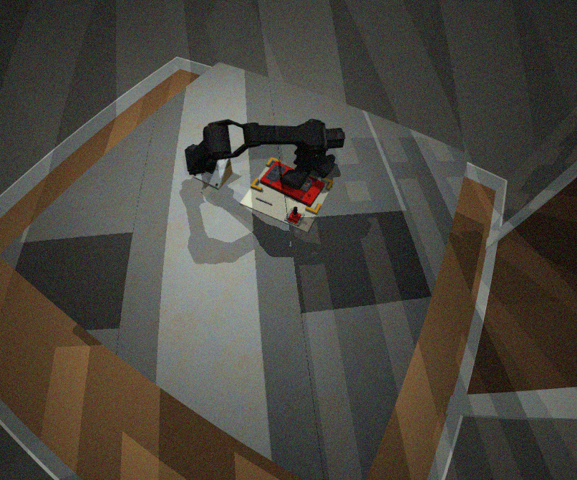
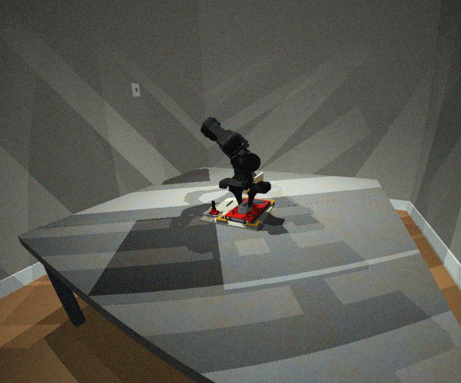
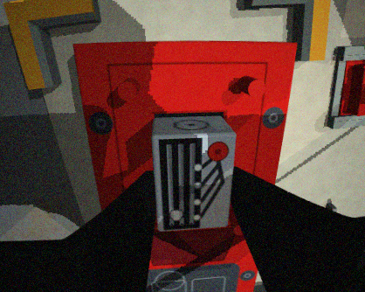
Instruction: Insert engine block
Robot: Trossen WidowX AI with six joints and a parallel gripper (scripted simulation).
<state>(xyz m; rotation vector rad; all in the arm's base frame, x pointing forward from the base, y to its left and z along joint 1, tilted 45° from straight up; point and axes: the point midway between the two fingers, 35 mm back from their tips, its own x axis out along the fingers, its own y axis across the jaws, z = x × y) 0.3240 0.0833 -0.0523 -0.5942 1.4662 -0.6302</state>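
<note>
Right now my gripper tip is 30 mm to the left of the beige board, 30 mm past it and 30 mm above it. From my gripper tip the other things lie so: black upright post: 120 mm to the right, 40 mm ahead, 10 mm below; then engine block: 10 mm below.
</note>
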